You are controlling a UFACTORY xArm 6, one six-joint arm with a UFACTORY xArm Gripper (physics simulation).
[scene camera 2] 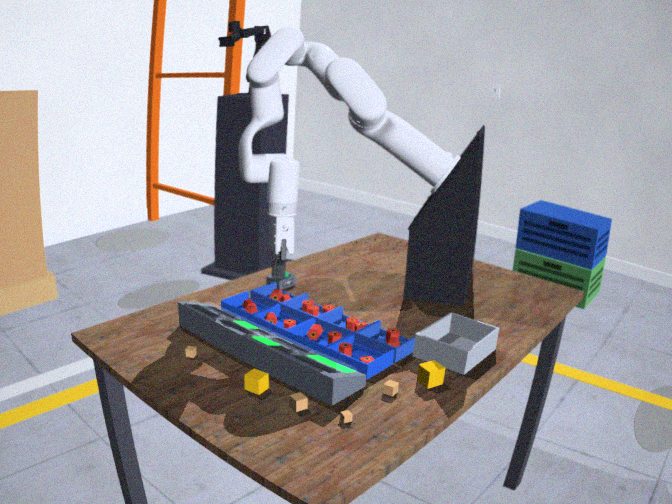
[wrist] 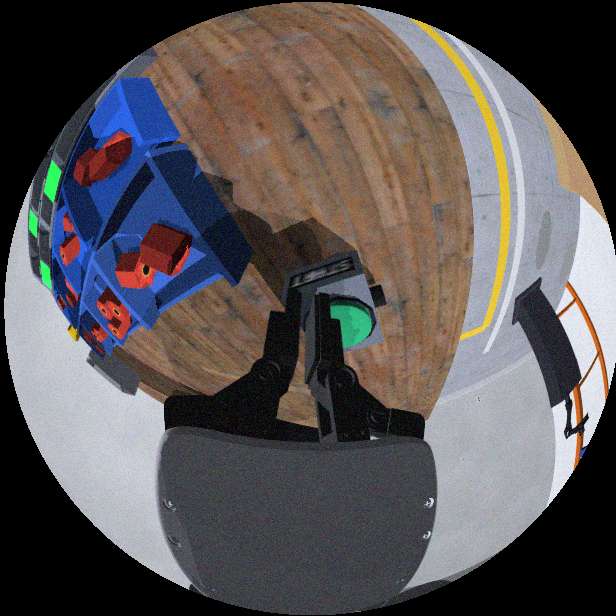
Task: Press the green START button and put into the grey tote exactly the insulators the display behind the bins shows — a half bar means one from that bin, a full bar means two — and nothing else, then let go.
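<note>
My gripper (scene camera 2: 280,272) is shut and empty, its fingertips (wrist: 313,298) down on the green START button (wrist: 349,325), which sits in a grey housing (scene camera 2: 286,280) on the table behind the far end of the bins. The blue bins (scene camera 2: 320,328) hold several red insulators (scene camera 2: 314,331); they also show at the left of the wrist view (wrist: 143,206). The grey display bar (scene camera 2: 271,349) in front of the bins shows green bars (scene camera 2: 331,363). The grey tote (scene camera 2: 457,340) stands empty at the right end of the bins.
A tall dark panel (scene camera 2: 446,238) stands behind the tote. Two yellow cubes (scene camera 2: 256,381) and several small tan cubes (scene camera 2: 299,402) lie on the table in front of the display. Stacked blue and green crates (scene camera 2: 561,249) sit at the table's far right corner.
</note>
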